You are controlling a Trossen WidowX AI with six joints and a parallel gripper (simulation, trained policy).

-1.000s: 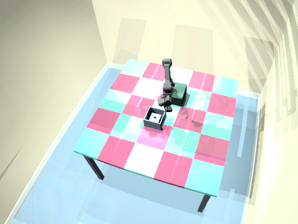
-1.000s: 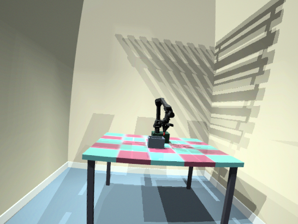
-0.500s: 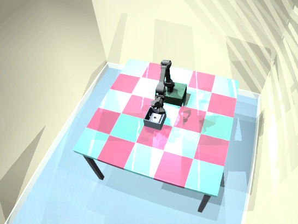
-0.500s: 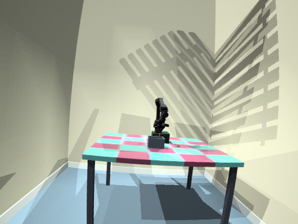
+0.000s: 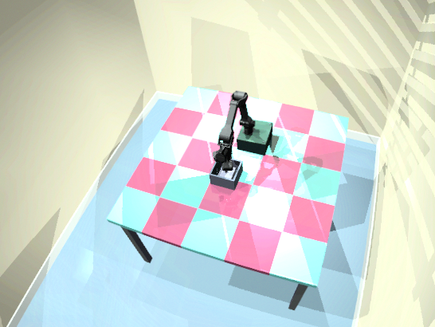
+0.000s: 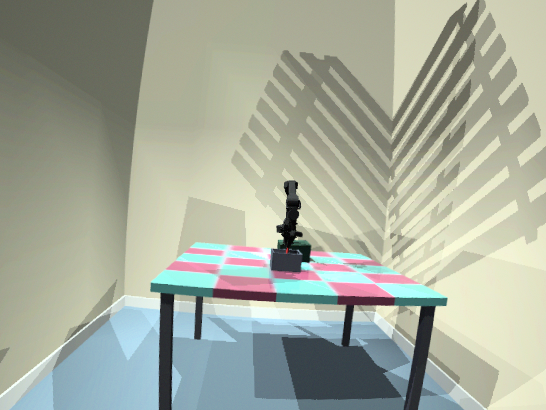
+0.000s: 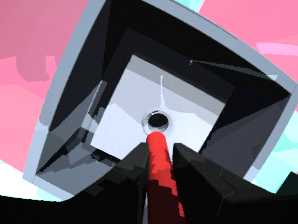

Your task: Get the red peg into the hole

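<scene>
Right now my gripper tip is 1 cm past the red peg, 1 cm to the right of it and 1 cm below it. The rest, counted from my gripper tip: grey box: 9 cm below.
</scene>
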